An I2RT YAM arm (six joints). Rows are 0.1 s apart.
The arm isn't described. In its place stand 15 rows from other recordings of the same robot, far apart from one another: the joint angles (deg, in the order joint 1, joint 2, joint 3, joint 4, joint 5, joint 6), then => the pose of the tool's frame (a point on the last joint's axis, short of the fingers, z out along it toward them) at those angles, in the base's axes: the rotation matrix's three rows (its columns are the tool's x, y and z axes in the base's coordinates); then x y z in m.
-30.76, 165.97, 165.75, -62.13, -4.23, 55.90 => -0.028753, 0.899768, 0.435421; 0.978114, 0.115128, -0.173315; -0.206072, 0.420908, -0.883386; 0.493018, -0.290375, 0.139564
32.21, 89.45, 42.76, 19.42, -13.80, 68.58 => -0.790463, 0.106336, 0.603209; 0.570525, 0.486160, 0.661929; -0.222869, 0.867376, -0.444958; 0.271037, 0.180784, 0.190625
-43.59, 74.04, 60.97, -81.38, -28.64, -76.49 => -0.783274, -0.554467, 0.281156; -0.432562, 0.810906, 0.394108; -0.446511, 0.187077, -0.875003; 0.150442, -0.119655, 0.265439
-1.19, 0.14, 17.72, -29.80, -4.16, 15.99 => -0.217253, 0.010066, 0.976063; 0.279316, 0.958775, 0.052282; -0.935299, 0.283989, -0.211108; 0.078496, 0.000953, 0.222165
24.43, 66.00, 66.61, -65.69, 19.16, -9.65 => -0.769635, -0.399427, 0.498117; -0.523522, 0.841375, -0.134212; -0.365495, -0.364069, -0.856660; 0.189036, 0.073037, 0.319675
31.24, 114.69, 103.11, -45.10, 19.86, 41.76 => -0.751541, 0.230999, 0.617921; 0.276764, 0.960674, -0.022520; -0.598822, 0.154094, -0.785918; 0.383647, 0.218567, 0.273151
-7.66, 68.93, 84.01, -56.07, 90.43, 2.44 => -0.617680, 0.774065, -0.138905; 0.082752, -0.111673, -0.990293; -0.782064, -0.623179, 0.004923; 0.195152, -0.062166, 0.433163
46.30, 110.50, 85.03, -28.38, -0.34, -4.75 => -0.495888, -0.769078, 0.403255; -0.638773, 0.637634, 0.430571; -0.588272, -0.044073, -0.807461; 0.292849, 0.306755, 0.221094
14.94, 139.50, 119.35, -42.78, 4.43, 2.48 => -0.869197, -0.185638, 0.458295; -0.187275, 0.981395, 0.042342; -0.457629, -0.049023, -0.887791; 0.504337, 0.131725, 0.159387
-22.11, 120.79, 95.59, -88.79, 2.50, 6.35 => -0.801467, 0.451008, -0.392738; 0.444872, 0.888504, 0.112473; 0.399675, -0.084575, -0.912747; 0.330925, -0.136118, 0.190163
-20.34, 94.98, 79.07, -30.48, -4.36, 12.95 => -0.594986, 0.441996, 0.671291; 0.458876, 0.872517, -0.167773; -0.659867, 0.208217, -0.721956; 0.348343, -0.126246, 0.287764
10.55, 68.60, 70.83, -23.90, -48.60, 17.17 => -0.584894, -0.663291, 0.466845; 0.089650, 0.519171, 0.849955; -0.806140, 0.538986, -0.244196; 0.247569, 0.073271, 0.392769
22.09, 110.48, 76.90, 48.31, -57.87, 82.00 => -0.916776, -0.366760, 0.158140; 0.196311, -0.068969, 0.978113; -0.347826, 0.927756, 0.135228; 0.395943, 0.193232, 0.298922
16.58, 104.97, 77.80, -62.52, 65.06, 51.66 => -0.685214, 0.679997, 0.260931; 0.141070, 0.475377, -0.868398; -0.714549, -0.558229, -0.421663; 0.329362, 0.064382, 0.221036
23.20, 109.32, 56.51, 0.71, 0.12, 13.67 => -0.797551, -0.210229, 0.565435; -0.084710, 0.967053, 0.240067; -0.597275, 0.143568, -0.789082; 0.340623, 0.145910, 0.117243
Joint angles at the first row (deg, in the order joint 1, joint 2, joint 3, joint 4, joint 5, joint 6):
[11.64 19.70 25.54 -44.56 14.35 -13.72]
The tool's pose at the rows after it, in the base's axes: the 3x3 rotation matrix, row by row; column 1 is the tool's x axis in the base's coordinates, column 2 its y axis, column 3 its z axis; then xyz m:
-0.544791, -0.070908, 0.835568; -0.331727, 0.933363, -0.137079; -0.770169, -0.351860, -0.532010; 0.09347, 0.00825, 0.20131
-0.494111, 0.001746, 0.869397; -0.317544, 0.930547, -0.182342; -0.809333, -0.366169, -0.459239; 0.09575, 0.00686, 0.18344
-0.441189, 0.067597, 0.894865; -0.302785, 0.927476, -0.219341; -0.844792, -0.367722, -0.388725; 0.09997, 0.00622, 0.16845
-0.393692, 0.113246, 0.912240; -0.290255, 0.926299, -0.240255; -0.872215, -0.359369, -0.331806; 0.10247, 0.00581, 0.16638
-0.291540, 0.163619, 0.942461; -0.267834, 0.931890, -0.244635; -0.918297, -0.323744, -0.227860; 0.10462, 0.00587, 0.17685
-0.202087, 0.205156, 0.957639; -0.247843, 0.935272, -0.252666; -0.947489, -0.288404, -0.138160; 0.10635, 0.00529, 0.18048
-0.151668, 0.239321, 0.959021; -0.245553, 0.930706, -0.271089; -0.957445, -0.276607, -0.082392; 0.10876, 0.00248, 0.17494
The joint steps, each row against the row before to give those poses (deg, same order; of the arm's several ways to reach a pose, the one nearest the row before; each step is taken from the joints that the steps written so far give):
[0.00 -4.94 -5.86 5.71 3.28 0.68]
[0.00 -4.13 -5.77 6.16 3.10 -0.02]
[0.00 -2.75 -5.11 6.73 2.56 0.00]
[-0.04 -1.18 -1.88 4.31 1.46 0.00]
[-0.01 -1.22 -0.29 5.88 0.66 0.02]
[-0.41 -1.40 -1.50 5.91 0.29 -0.04]
[-1.95 -1.16 -2.76 5.20 -0.77 -0.83]

